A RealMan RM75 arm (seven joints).
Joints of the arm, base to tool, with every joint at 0 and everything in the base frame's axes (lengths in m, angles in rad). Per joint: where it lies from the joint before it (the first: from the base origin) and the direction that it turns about. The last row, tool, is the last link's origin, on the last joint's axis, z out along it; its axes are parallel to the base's.
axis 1: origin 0 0 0.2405 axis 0 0 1
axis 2: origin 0 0 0 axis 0 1 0
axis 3: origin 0 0 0.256 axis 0 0 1
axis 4: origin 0 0 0 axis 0 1 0
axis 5: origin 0 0 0.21 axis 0 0 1
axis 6: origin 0 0 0 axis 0 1 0
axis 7: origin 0 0 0.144 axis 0 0 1
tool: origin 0 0 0
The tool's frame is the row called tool.
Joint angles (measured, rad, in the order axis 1, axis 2, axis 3, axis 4, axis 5, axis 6, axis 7), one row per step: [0.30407, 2.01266, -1.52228, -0.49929, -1.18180, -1.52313, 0.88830]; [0.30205, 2.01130, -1.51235, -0.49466, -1.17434, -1.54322, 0.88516]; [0.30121, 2.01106, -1.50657, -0.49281, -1.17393, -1.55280, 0.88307]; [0.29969, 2.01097, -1.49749, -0.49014, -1.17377, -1.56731, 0.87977]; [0.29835, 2.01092, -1.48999, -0.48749, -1.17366, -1.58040, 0.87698]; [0.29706, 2.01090, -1.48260, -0.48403, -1.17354, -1.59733, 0.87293]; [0.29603, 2.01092, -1.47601, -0.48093, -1.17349, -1.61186, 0.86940]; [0.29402, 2.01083, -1.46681, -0.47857, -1.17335, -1.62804, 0.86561]
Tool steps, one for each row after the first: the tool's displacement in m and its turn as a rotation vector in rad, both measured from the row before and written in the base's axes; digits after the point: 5 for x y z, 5 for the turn. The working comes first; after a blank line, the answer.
Tool pose at each row, in the base's axes (x y z in m, rotation vector in rad; the steps are taken from these numbers as rounded here): [0.26393, 0.24842, -0.05273, -2.77561, 0.25962, 0.99553]; [0.26354, 0.24761, -0.04965, -2.76332, 0.25854, 1.02232]; [0.26338, 0.24708, -0.04839, -2.75926, 0.25594, 1.03324]; [0.26314, 0.24621, -0.04654, -2.75290, 0.25185, 1.04975]; [0.26293, 0.24529, -0.04499, -2.74783, 0.24852, 1.06453]; [0.26249, 0.24388, -0.04332, -2.74362, 0.24270, 1.08340]; [0.26212, 0.24270, -0.04186, -2.73961, 0.23761, 1.09962]; [0.26183, 0.24154, -0.03984, -2.73253, 0.23166, 1.11778]

[-0.00039, -0.00081, 0.00308, 0.00474, 0.01935, 0.00081]; [-0.00016, -0.00053, 0.00126, 0.00169, 0.00760, 0.00199]; [-0.00024, -0.00087, 0.00185, 0.00272, 0.01153, 0.00306]; [-0.00021, -0.00092, 0.00155, 0.00170, 0.01025, 0.00280]; [-0.00044, -0.00141, 0.00167, 0.00058, 0.01260, 0.00539]; [-0.00037, -0.00118, 0.00146, 0.00077, 0.01089, 0.00457]; [-0.00029, -0.00116, 0.00202, 0.00307, 0.01264, 0.00433]
